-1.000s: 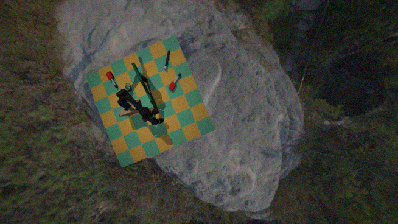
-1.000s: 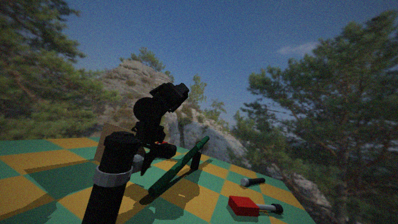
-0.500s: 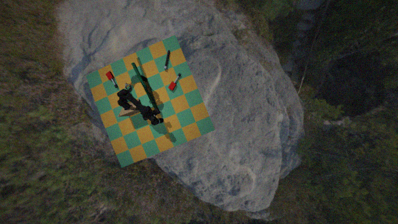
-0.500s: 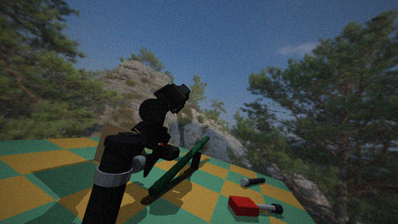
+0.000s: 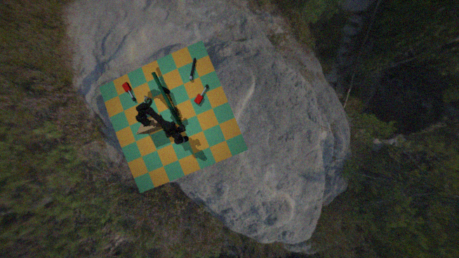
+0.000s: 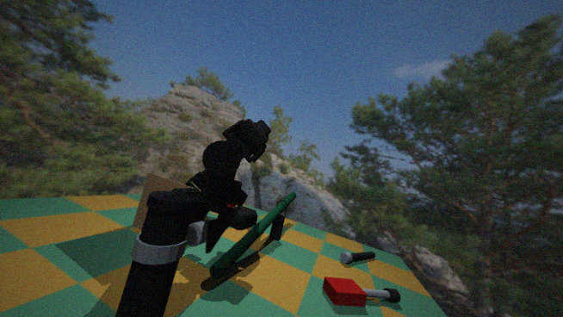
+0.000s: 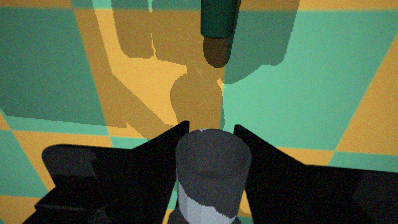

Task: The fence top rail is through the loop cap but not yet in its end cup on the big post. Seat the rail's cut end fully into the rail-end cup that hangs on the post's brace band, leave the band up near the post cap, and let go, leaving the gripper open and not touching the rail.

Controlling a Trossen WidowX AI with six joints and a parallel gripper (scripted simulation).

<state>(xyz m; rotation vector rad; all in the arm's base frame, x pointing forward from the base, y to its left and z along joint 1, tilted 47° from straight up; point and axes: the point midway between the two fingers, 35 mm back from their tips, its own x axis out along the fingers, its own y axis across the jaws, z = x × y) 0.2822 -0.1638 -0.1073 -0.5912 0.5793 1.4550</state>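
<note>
My gripper tip is now 40 mm below the grey rail-end cup and 20 mm to the left of it. Also, from my gripper tip: small dark post (460 mm to the left, 10 mm above).
</note>
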